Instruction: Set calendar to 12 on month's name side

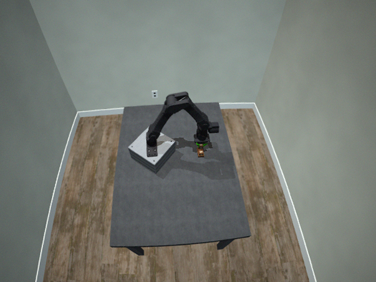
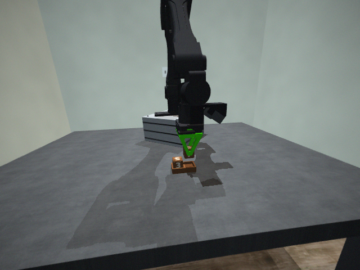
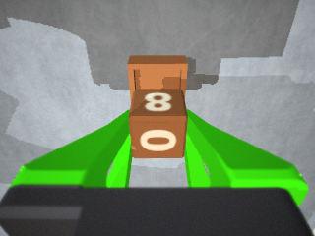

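The brown tray is 50 mm below my hand and 20 mm to the right of it.
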